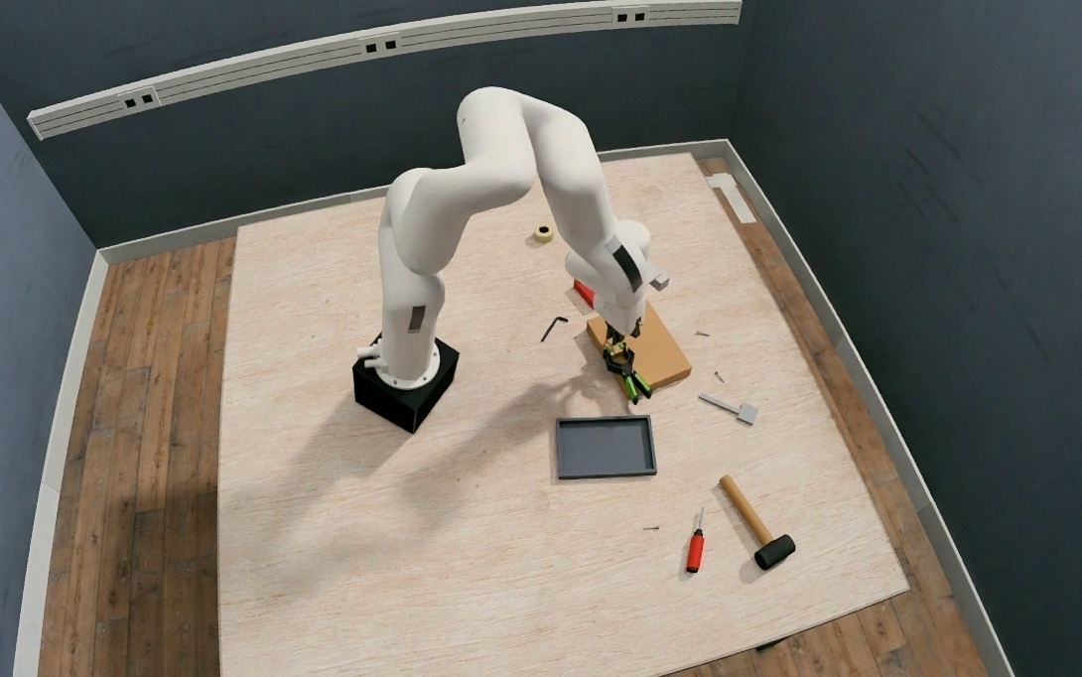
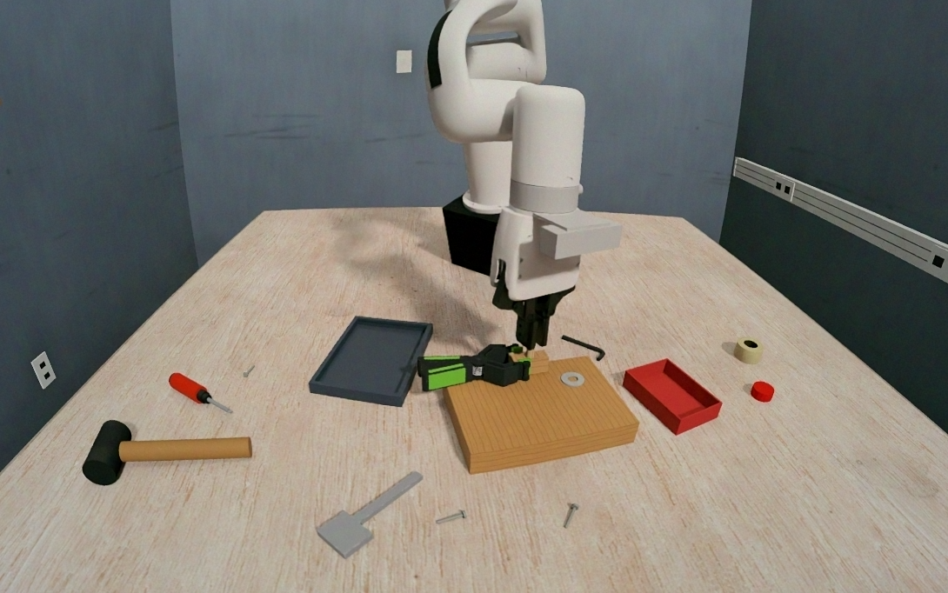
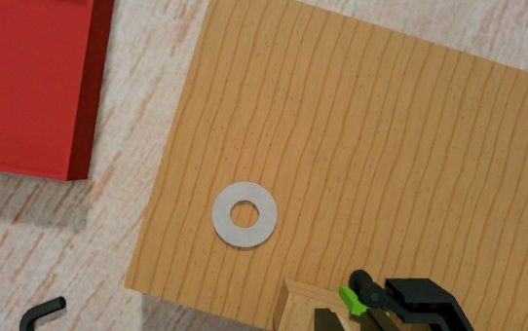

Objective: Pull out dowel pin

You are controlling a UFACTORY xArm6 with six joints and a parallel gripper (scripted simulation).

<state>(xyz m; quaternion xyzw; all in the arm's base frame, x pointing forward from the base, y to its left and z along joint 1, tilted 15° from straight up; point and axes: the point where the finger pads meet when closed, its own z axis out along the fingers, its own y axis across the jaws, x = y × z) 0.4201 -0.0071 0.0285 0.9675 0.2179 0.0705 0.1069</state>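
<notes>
Right now my hand is 20 mm above the dowel pin. Round my hand: small wooden block (50 mm below); then hex key (90 mm behind, 120 mm to the left, 90 mm below); then washer (20 mm ahead, 50 mm to the left, 60 mm below).
</notes>
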